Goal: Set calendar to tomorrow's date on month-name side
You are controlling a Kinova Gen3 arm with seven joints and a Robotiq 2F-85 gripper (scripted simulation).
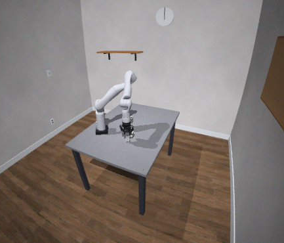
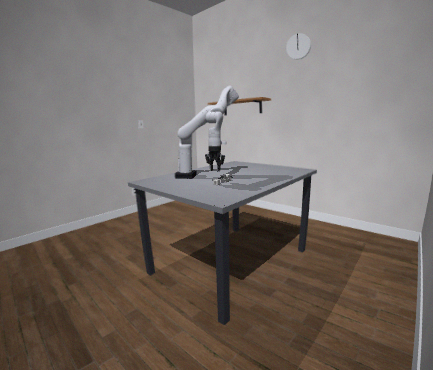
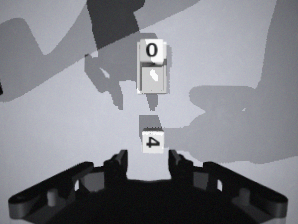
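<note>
Right now the white digit cube is 90 mm below my hand and 10 mm ahead of it. The rest, counted from my hand: calendar tray: 110 mm to the left, 90 mm below, 10 mm ahead.
</note>
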